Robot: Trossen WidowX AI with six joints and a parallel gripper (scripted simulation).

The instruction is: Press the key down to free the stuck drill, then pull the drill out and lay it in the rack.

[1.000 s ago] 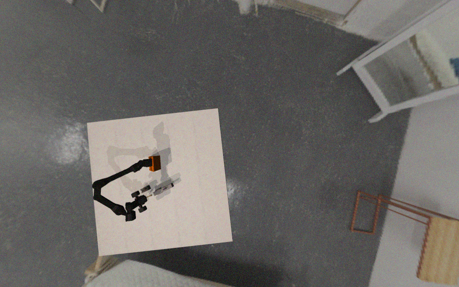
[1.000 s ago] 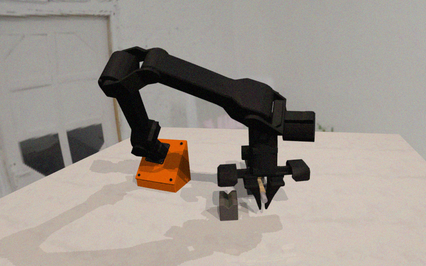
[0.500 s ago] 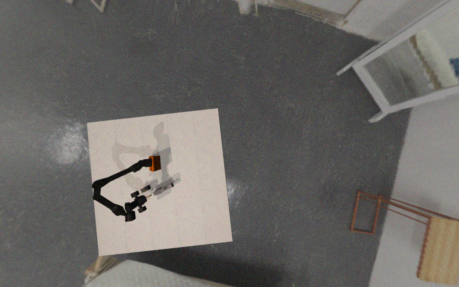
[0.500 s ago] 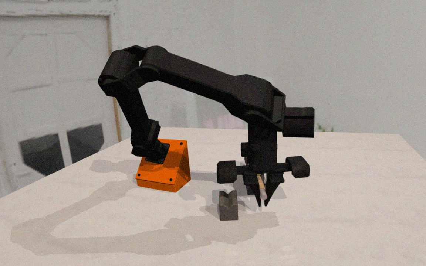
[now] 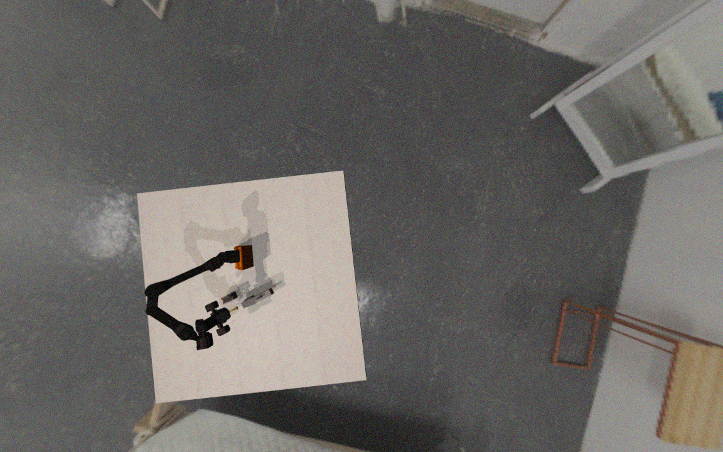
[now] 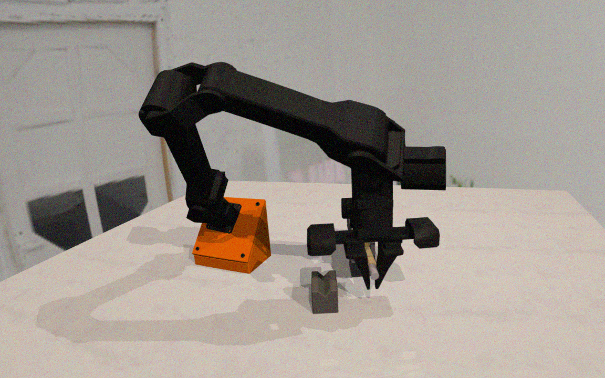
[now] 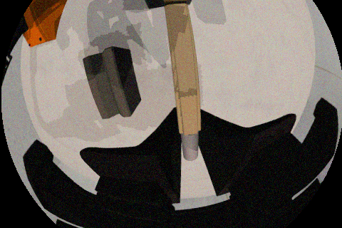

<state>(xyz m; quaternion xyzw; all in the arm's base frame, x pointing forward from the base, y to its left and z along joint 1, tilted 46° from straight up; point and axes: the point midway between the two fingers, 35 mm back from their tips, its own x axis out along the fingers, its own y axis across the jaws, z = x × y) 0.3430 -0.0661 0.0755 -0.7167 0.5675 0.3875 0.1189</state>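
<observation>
My gripper tip is now 4 cm to the right of the drill, 3 cm below it and 2 cm past it. The rest, counted from my gripper tip: grey v-notched rack 8 cm behind, 2 cm below; then dark key 21 cm to the left, 10 cm behind, 1 cm above; then grey housing block 18 cm to the left, 8 cm behind.
</observation>
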